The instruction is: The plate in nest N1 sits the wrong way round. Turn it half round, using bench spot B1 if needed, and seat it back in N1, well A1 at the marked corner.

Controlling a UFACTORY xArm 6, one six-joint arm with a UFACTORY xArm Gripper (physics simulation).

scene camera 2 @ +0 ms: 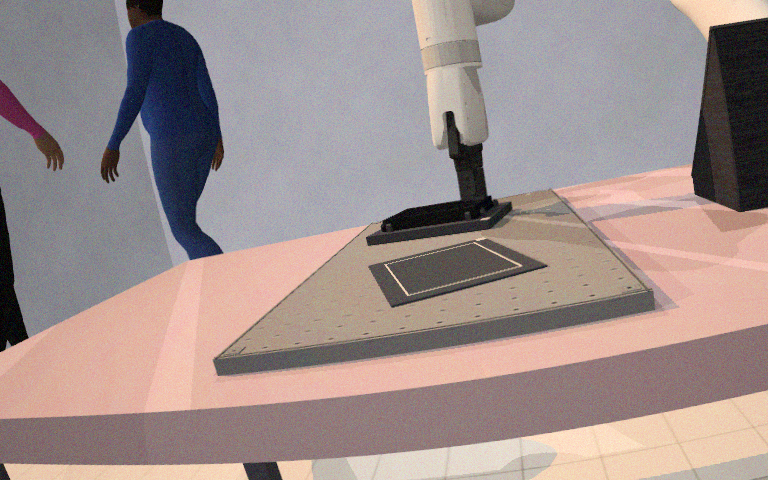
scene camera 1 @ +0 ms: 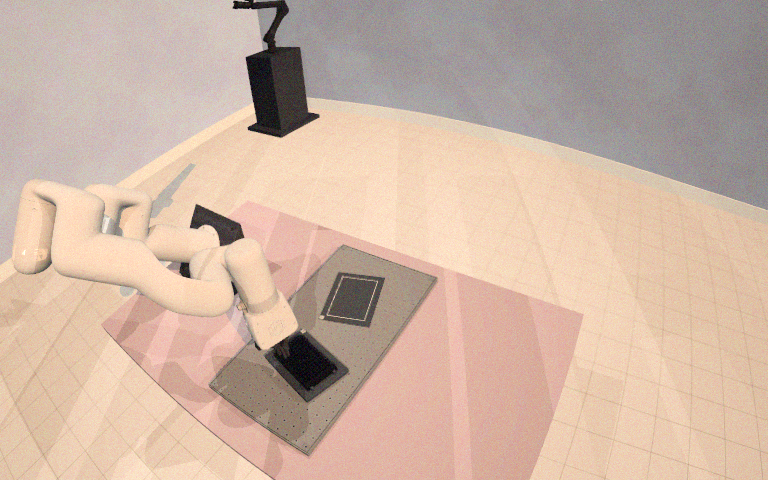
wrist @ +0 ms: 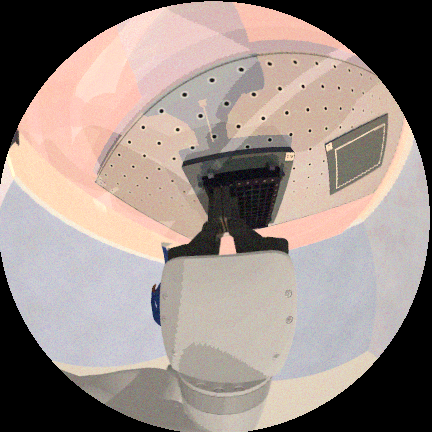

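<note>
The black well plate (scene camera 1: 311, 362) (scene camera 2: 424, 215) (wrist: 258, 202) lies in the dark grey nest N1 (scene camera 1: 329, 380) (scene camera 2: 424, 235). A small white label (scene camera 1: 303, 331) (wrist: 289, 156) marks one nest corner. Pale dots show along the plate's edges in the wrist view; its own A1 mark cannot be made out. My gripper (scene camera 1: 287, 355) (scene camera 2: 474, 201) (wrist: 222, 194) is shut with nothing between the fingers. It points down at the plate's end nearest the robot base; whether the tips touch the plate cannot be told. Bench spot B1 (scene camera 1: 353, 298) (scene camera 2: 453, 268) (wrist: 357, 156) is a dark pad with a pale outline, bearing no plate.
Nest and pad stand on a grey perforated board (scene camera 1: 396, 283) (scene camera 2: 339, 316) (wrist: 310, 102) on the pink table (scene camera 1: 498, 362) (scene camera 2: 101, 362). The dark robot mount (scene camera 2: 730, 118) stands by the board. A person in blue (scene camera 2: 175, 107) is behind the table.
</note>
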